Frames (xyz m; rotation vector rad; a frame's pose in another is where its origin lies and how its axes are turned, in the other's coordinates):
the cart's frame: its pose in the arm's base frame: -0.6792 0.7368 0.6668 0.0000 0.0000 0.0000
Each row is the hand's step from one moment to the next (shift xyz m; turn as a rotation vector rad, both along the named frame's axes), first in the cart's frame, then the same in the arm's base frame.
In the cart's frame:
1: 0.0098 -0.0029 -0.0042 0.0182 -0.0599 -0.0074
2: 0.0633 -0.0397 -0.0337 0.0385 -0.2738 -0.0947
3: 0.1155 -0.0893 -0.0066 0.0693 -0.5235 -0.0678
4: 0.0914 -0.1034 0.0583 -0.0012 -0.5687 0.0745
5: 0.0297 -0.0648 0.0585 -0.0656 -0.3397 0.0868
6: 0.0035 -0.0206 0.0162 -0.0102 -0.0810 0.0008
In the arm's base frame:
1: 0.0098 -0.0029 -0.0042 0.0182 -0.0599 -0.0074
2: 0.0633 -0.0397 -0.0337 0.0385 -0.2738 -0.0947
3: 0.1155 -0.0893 -0.0066 0.0693 -0.5235 -0.0678
4: 0.0914 -0.1034 0.0583 -0.0012 -0.5687 0.0745
5: 0.0297 -0.0648 0.0585 -0.0656 -0.3397 0.0868
6: 0.0035 -0.0206 0.0162 -0.0102 -0.0810 0.0008

